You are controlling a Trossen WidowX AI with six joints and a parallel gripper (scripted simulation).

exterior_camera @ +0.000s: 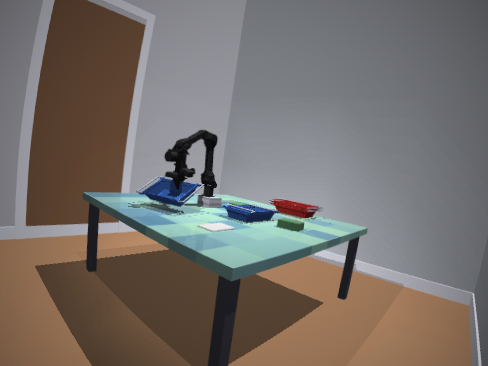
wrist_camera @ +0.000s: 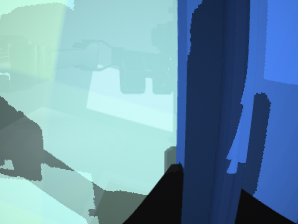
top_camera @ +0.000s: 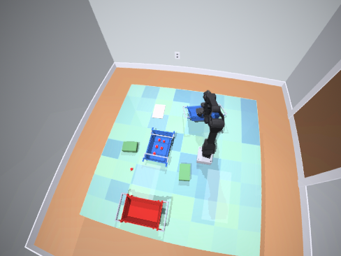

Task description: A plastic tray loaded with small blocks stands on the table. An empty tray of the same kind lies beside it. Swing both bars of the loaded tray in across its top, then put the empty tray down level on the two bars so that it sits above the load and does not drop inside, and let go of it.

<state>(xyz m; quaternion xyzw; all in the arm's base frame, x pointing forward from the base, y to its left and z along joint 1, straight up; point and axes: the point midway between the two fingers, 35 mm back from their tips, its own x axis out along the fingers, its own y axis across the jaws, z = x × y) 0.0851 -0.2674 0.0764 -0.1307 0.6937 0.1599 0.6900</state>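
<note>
Now: gripper tip 70 mm to the left of the blue tray and 30 mm short of it. Also, from my gripper tip: small red block 560 mm to the left, 430 mm ahead, 100 mm below; white flat plate 430 mm ahead, 100 mm below, 20 mm to the right.
</note>
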